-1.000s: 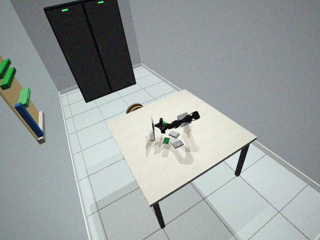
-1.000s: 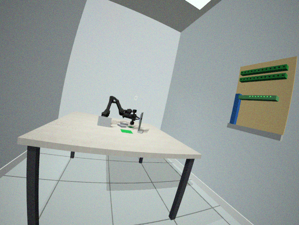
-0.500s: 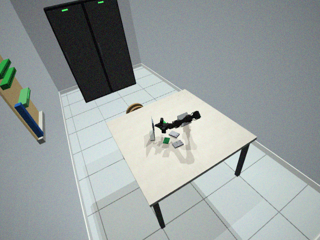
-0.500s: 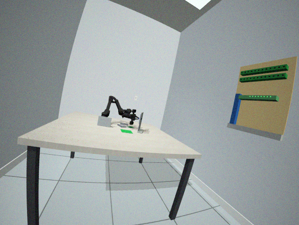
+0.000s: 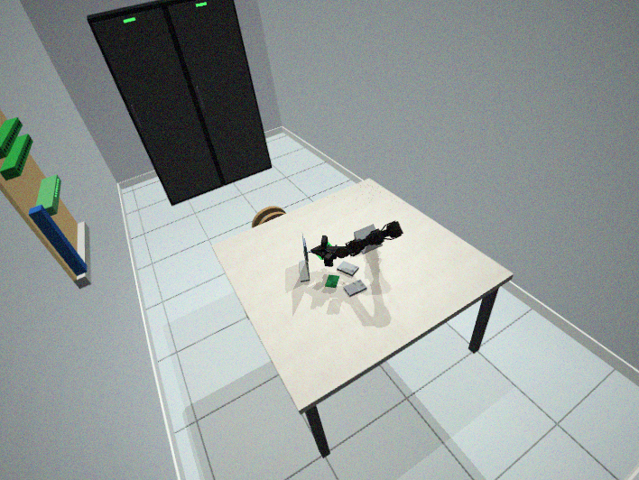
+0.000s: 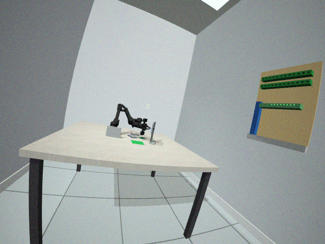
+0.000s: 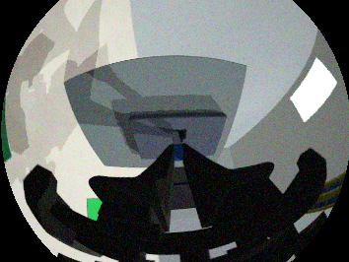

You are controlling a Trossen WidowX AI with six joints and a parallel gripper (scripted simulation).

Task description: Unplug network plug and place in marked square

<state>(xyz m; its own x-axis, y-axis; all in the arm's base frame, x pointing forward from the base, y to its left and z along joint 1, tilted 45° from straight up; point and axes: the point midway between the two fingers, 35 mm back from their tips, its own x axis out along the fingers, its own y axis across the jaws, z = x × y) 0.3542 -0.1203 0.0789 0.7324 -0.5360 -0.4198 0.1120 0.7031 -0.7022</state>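
My gripper tip is now 150 mm above the green marked square, 140 mm past it and 100 mm to the left of it. From my gripper tip the other things lie so: blue plug (right at my gripper tip); grey panel (50 mm below, 30 mm ahead, 20 mm to the right).
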